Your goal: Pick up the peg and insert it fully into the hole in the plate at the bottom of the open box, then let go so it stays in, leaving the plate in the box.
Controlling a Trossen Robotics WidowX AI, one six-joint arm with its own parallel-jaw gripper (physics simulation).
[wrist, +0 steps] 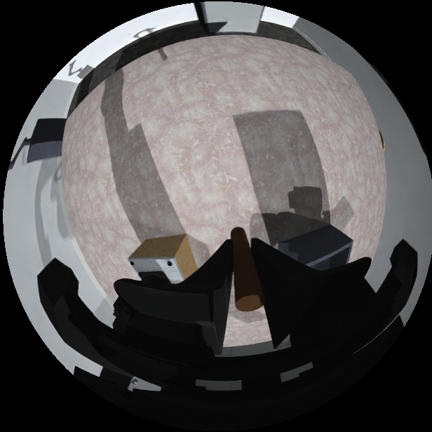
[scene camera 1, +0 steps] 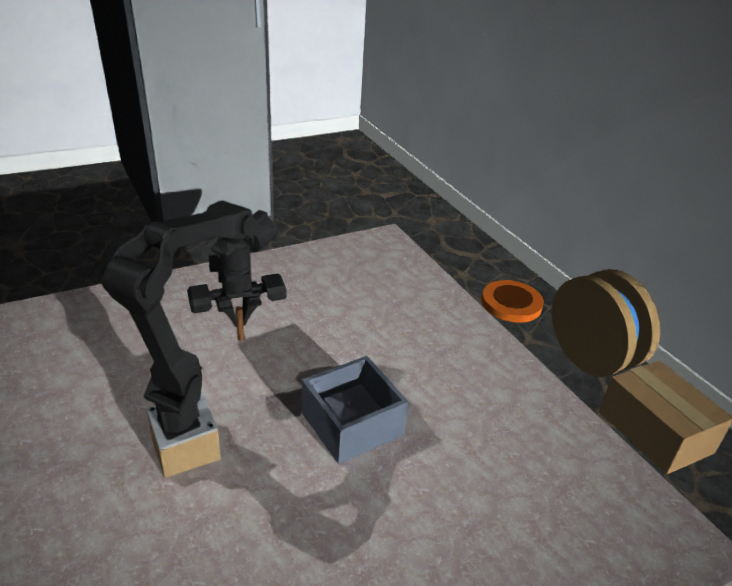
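Seen in the pictures: gripper, fingertip midpoint: (scene camera 1: 239, 325); arm's base at its link origin: (scene camera 1: 178, 421).
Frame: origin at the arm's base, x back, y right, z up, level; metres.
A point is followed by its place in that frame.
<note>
A brown round peg (scene camera 1: 241, 326) {x -0.174, y -0.094, z 0.101 m} (wrist: 246, 272) is held nearly upright between the fingers. My gripper (scene camera 1: 239, 312) {x -0.175, y -0.107, z 0.095 m} (wrist: 241, 244) is shut on the peg, and the peg's lower end sticks out below the fingertips. The gripper is in the air, up and to the left of the box in the scene view. The open blue-grey box (scene camera 1: 372, 433) {x -0.329, y 0.180, z -0.038 m} (wrist: 315, 244) stands on the mat, right of the arm's base. Its inside is dark; the plate at the bottom (scene camera 1: 357, 400) {x -0.344, y 0.096, z -0.027 m} shows dimly, and its hole cannot be made out clearly.
The arm's base stands on a wooden block (scene camera 1: 190, 453) {x -0.002, y 0.047, z -0.043 m} (wrist: 162, 246) left of the box. The box's walls (scene camera 1: 320, 418) {x -0.253, y 0.102, z -0.029 m} rise around its inside. Beyond the right edge of the pinkish surface (scene camera 1: 463, 488) {x -0.435, y 0.347, z -0.088 m} are an orange ring (scene camera 1: 529, 313), a large spool (scene camera 1: 589, 326) and a cardboard box (scene camera 1: 647, 415).
</note>
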